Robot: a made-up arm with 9 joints.
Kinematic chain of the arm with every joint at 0, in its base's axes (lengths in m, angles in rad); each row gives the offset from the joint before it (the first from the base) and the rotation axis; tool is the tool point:
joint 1: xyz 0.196 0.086 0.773 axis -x
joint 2: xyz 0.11 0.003 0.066 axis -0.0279 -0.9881 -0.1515
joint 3: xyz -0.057 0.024 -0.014 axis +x
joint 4: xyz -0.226 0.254 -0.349 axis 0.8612 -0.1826 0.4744
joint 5: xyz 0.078 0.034 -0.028 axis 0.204 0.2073 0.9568
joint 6: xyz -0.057 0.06 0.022 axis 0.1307 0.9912 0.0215
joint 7: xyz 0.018 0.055 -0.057 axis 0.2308 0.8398 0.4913
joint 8: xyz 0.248 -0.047 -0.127 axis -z
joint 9: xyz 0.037 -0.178 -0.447 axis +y
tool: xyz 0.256 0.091 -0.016
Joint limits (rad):
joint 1: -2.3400..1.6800
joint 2: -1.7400..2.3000
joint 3: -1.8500..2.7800
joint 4: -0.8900..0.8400
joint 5: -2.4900..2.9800
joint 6: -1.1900..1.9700
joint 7: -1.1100..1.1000
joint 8: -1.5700..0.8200
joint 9: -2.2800..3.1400
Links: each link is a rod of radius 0.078 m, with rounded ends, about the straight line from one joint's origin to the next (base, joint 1, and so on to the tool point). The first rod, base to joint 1, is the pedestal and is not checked.
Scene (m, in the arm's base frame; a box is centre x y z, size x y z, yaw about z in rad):
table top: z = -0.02
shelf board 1: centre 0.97 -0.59 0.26 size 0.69 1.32 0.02 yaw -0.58
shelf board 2: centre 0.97 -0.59 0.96 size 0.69 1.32 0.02 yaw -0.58
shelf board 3: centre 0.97 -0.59 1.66 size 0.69 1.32 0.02 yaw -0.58
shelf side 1: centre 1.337 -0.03 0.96 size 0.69 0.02 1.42 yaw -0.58
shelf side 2: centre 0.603 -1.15 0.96 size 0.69 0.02 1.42 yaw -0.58
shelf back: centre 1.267 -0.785 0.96 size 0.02 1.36 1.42 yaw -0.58
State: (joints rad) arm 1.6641 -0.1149 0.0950 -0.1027 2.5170 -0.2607 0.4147 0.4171 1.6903
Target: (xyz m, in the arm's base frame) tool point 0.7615 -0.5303 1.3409
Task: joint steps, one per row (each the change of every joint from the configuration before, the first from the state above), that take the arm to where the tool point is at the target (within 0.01 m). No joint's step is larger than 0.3 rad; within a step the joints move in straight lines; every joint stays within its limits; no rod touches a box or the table.
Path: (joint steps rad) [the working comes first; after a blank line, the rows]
Joints at the target: 1.6800 0.0884 -0.6499 -0.8900 0.9848 -0.5707 -0.6561 0.4013 1.5507
Straight joint move there: touches shelf board 2, shelf side 2.

1: 0.0023 -0.0391 -0.0873 -0.1125 -0.2840 -0.0109 -0.1841 -0.0004 -0.0012
2: 0.0022 -0.0392 -0.0873 -0.1124 -0.2841 -0.0108 -0.1841 -0.0005 -0.0012
3: 0.0023 -0.0391 -0.0874 -0.1125 -0.2840 -0.0109 -0.1841 -0.0004 -0.0011
4: 0.0023 -0.0392 -0.0873 -0.1125 -0.2841 -0.0108 -0.1842 -0.0004 -0.0012
5: 0.0023 -0.0391 -0.0873 -0.1125 -0.2840 -0.0109 -0.1841 -0.0005 -0.0012
6: 0.0022 -0.0391 -0.0873 -0.1124 -0.2841 -0.0108 -0.1841 -0.0004 -0.0012
7: 0.0023 -0.0392 -0.0873 -0.1125 -0.2840 -0.0109 -0.1841 -0.0004 -0.0012
8: 0.0000 0.2387 -0.0669 0.0000 0.2280 -0.1170 0.1090 -0.0064 -0.0656
9: 0.0000 0.2386 -0.0668 0.0000 0.2281 -0.1170 0.1090 -0.0064 -0.0657

